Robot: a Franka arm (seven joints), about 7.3 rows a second.
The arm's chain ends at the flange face. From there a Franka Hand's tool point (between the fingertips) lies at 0.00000 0.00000 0.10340 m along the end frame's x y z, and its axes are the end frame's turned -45 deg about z.
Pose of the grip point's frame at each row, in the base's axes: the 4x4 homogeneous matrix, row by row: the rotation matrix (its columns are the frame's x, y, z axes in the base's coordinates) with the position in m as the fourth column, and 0 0 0 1 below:
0.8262, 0.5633, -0.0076, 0.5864; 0.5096, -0.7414, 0.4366, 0.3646; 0.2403, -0.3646, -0.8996, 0.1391; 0, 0, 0, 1
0.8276, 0.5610, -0.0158, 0.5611; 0.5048, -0.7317, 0.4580, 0.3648; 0.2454, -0.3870, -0.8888, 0.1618; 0, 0, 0, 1
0.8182, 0.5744, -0.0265, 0.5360; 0.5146, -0.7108, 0.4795, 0.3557; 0.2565, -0.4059, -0.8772, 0.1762; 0, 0, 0, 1
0.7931, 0.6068, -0.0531, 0.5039; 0.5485, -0.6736, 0.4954, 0.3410; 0.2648, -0.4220, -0.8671, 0.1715; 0, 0, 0, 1
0.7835, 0.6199, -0.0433, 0.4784; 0.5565, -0.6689, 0.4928, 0.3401; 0.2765, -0.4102, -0.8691, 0.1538; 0, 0, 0, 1
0.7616, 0.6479, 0.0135, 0.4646; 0.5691, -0.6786, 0.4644, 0.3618; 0.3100, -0.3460, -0.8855, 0.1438; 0, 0, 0, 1
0.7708, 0.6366, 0.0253, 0.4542; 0.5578, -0.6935, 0.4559, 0.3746; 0.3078, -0.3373, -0.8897, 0.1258; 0, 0, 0, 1
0.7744, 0.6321, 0.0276, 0.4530; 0.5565, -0.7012, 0.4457, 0.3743; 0.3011, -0.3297, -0.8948, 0.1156; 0, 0, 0, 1
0.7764, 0.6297, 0.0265, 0.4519; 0.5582, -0.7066, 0.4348, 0.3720; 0.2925, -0.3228, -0.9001, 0.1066; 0, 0, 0, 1
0.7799, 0.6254, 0.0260, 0.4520; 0.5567, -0.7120, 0.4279, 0.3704; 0.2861, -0.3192, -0.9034, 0.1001; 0, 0, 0, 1
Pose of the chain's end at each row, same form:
0.9825, -0.1859, -0.0076, 0.5872; -0.1639, -0.8846, 0.4366, 0.3195; -0.0879, -0.4277, -0.8996, 0.2321; 0, 0, 0, 1
0.9819, -0.1885, -0.0158, 0.5627; -0.1604, -0.8743, 0.4580, 0.3174; -0.1001, -0.4472, -0.8888, 0.2537; 0, 0, 0, 1
0.9847, -0.1724, -0.0265, 0.5387; -0.1387, -0.8665, 0.4795, 0.3061; -0.1056, -0.4684, -0.8772, 0.2669; 0, 0, 0, 1
0.9899, -0.1317, -0.0531, 0.5094; -0.0885, -0.8642, 0.4954, 0.2898; -0.1112, -0.4856, -0.8671, 0.2612; 0, 0, 0, 1
0.9924, -0.1157, -0.0433, 0.4829; -0.0795, -0.8665, 0.4928, 0.2891; -0.0945, -0.4856, -0.8691, 0.2437; 0, 0, 0, 1
0.9967, -0.0804, 0.0135, 0.4632; -0.0774, -0.8823, 0.4644, 0.3138; -0.0255, -0.4639, -0.8855, 0.2354; 0, 0, 0, 1
0.9952, -0.0949, 0.0253, 0.4516; -0.0960, -0.8848, 0.4559, 0.3275; -0.0209, -0.4562, -0.8897, 0.2178; 0, 0, 0, 1
0.9945, -0.1006, 0.0276, 0.4501; -0.1023, -0.8893, 0.4457, 0.3282; -0.0202, -0.4460, -0.8948, 0.2081; 0, 0, 0, 1
0.9943, -0.1037, 0.0265, 0.4492; -0.1049, -0.8943, 0.4348, 0.3270; -0.0214, -0.4351, -0.9001, 0.1997; 0, 0, 0, 1
0.9937, -0.1092, 0.0260, 0.4493; -0.1098, -0.8971, 0.4279, 0.3262; -0.0234, -0.4280, -0.9034, 0.1935; 0, 0, 0, 1

